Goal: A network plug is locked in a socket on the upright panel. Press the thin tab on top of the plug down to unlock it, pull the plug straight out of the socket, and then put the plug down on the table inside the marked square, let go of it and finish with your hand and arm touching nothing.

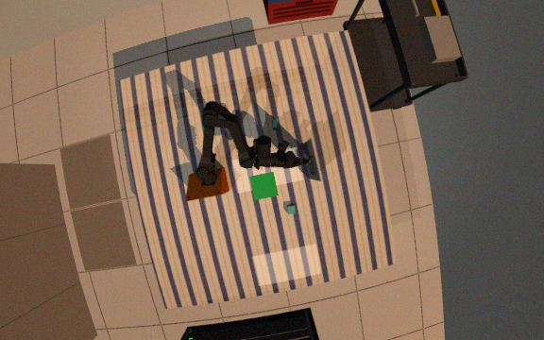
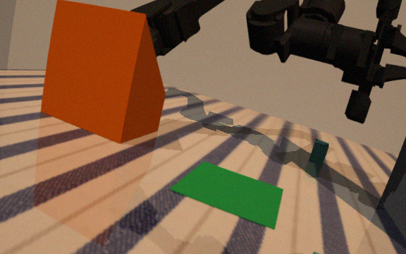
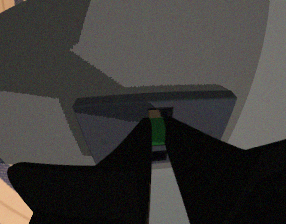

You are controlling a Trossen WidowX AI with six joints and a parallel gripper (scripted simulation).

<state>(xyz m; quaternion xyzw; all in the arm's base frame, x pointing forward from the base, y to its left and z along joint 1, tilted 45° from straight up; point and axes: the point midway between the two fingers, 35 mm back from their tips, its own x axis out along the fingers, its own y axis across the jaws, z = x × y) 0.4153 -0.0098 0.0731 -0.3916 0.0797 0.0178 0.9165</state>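
Right now the green marked square is 21 cm below my gripper tip, 20 cm behind it and 10 cm to the right of it. Also, from my gripper tip: network plug (1 cm ahead); dark upright panel (8 cm below, 3 cm ahead, 1 cm to the right).
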